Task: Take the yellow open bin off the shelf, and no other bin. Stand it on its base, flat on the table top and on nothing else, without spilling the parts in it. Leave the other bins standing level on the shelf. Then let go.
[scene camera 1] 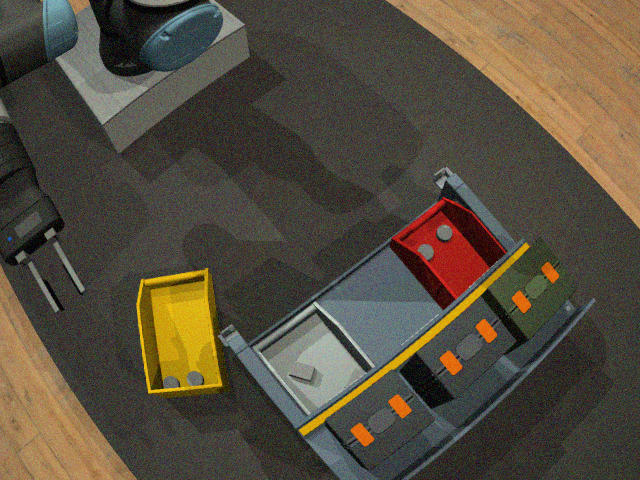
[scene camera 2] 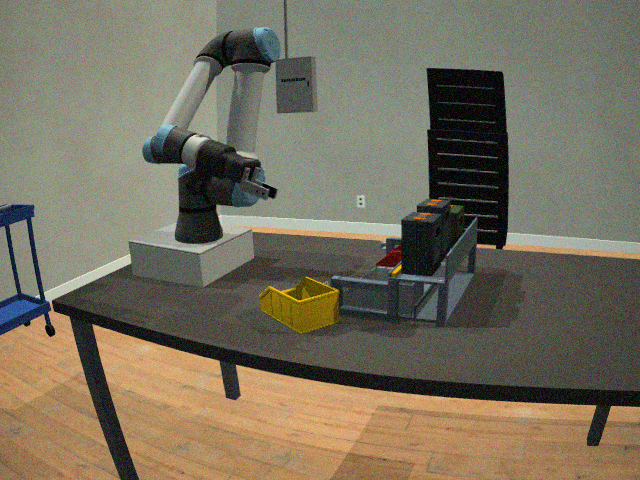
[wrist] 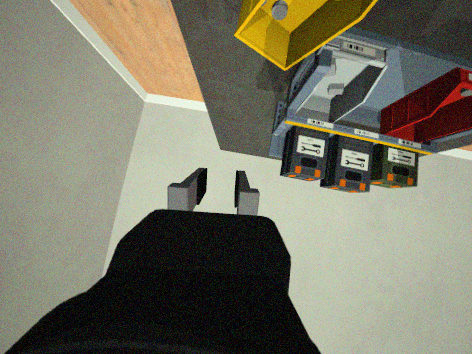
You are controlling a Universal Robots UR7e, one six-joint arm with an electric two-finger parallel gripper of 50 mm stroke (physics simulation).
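Places are measured from the arm's base along level axes (x ahead, y left, z up), in millimetres.
Pixels of known places: gripper, fingertip midpoint: (scene camera 1: 71,302) (scene camera 2: 271,194) (wrist: 221,181); arm's base, link origin: (scene camera 2: 198,236).
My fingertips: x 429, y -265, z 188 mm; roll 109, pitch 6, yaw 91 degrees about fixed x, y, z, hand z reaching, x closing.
Ahead of a thing's pixels: the offset from my fingertips to its top centre. "pt": to the spot under its first point. Level surfaces: height alone.
The yellow open bin @[dx +12, dy +61, dz -213 mm] (scene camera 1: 183,330) (scene camera 2: 315,312) (wrist: 325,30) stands upright and flat on the table top @[dz -288 mm] (scene camera 1: 361,129) (scene camera 2: 516,356), beside the left end of the shelf and apart from it. Two round grey parts @[pt dx +68, dy +35, dz -275 mm] (scene camera 1: 194,378) lie inside at one end. My gripper (scene camera 1: 72,301) (scene camera 2: 271,191) (wrist: 221,181) is open and empty, raised above the table and clear of the bin. The red bin @[dx +172, dy +414, dz -207 mm] (scene camera 1: 473,258) (scene camera 2: 388,257) (wrist: 425,110) and the grey bin @[dx +174, dy +178, dz -207 mm] (scene camera 1: 323,356) (wrist: 345,87) stand level on the shelf @[pt dx +132, dy +313, dz -282 mm] (scene camera 1: 382,294), with parts in them.
Two dark cases @[dx +265, dy +175, dz -64 mm] (scene camera 1: 379,421) @[dx +266, dy +287, dz -54 mm] (scene camera 1: 470,346) and a green case @[dx +273, dy +405, dz -89 mm] (scene camera 1: 535,289) stand behind the yellow strip @[dx +224, dy +293, dz -176 mm] (scene camera 1: 413,341) on the rack. The robot's pale base block (scene camera 1: 175,93) (scene camera 2: 165,260) stands at the back. A blue cart (scene camera 2: 23,304) stands left of the table.
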